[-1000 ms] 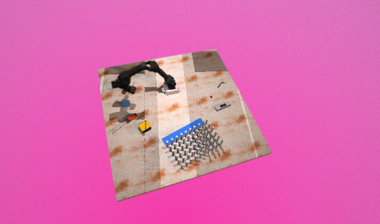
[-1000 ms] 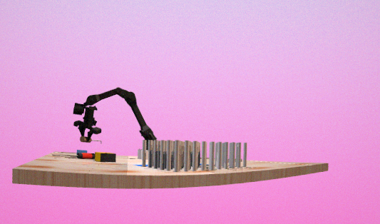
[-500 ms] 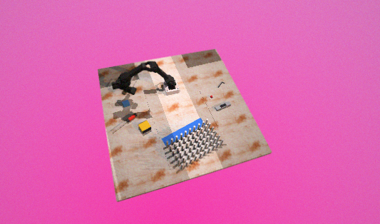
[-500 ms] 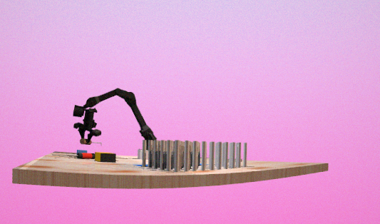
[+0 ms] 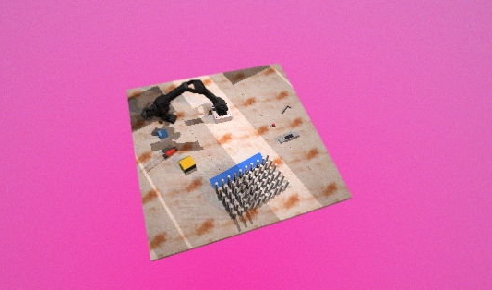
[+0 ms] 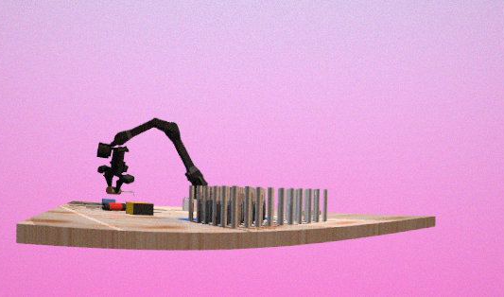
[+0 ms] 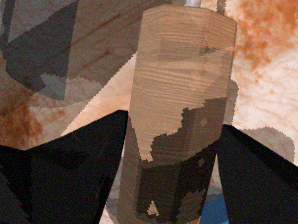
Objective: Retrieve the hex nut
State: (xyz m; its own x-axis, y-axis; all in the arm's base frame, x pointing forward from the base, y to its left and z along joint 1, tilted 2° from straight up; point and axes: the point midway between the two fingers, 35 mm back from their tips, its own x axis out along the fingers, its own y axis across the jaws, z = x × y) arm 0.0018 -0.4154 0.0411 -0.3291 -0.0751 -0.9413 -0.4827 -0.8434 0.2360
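The blue block is 10 cm ahead of my gripper tip, 6 cm below it and 2 cm to the right of it. From my gripper tip the other things lie so: yellow block 36 cm ahead, 12 cm to the left, 5 cm below; brown-handled tool 9 cm behind, 5 cm to the left; blue taped strip 46 cm ahead, 44 cm to the left, 7 cm below.
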